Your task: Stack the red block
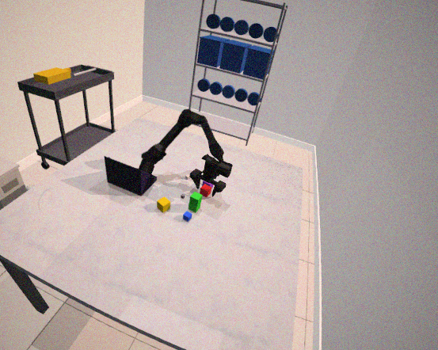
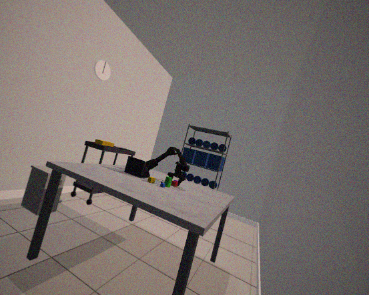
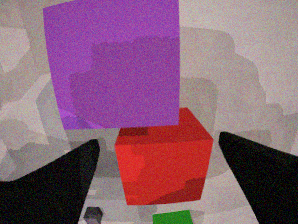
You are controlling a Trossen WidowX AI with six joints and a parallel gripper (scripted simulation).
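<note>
Right now my gripper tip is 10 mm past the purple block, 60 mm to the right of it and 10 mm below it. From my gripper tip the other things lie so: red block (10 mm above); then small blue block (10 mm behind, 210 mm to the right, 10 mm above); then yellow block (130 mm behind, 200 mm to the right, 10 mm above).
</note>
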